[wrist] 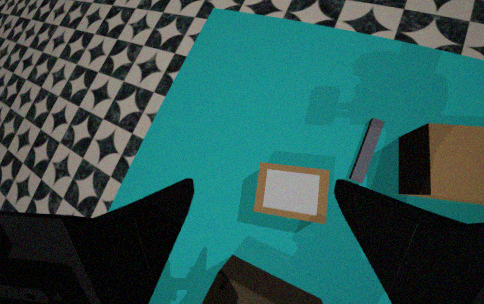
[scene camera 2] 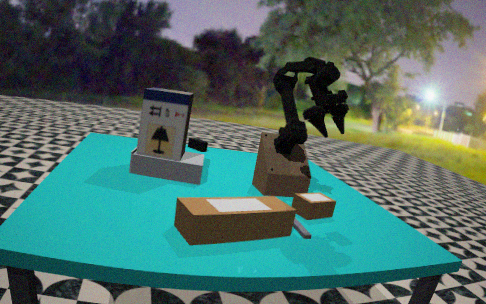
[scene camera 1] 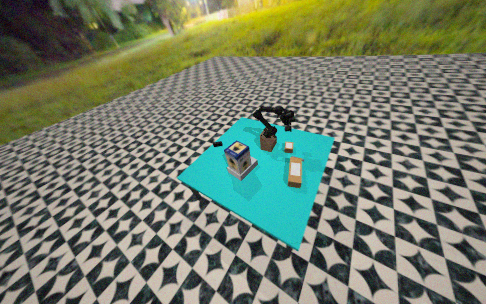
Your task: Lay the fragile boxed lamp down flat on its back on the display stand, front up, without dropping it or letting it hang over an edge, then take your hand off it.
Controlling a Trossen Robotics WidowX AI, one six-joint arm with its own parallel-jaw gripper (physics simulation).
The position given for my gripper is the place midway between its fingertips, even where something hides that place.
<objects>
My gripper [scene camera 2: 335,135] is open, holding nothing. A boxed lamp [scene camera 2: 165,115] sits on a grey display stand. A thin grey bar [wrist: 361,165] sits on the table.
</objects>
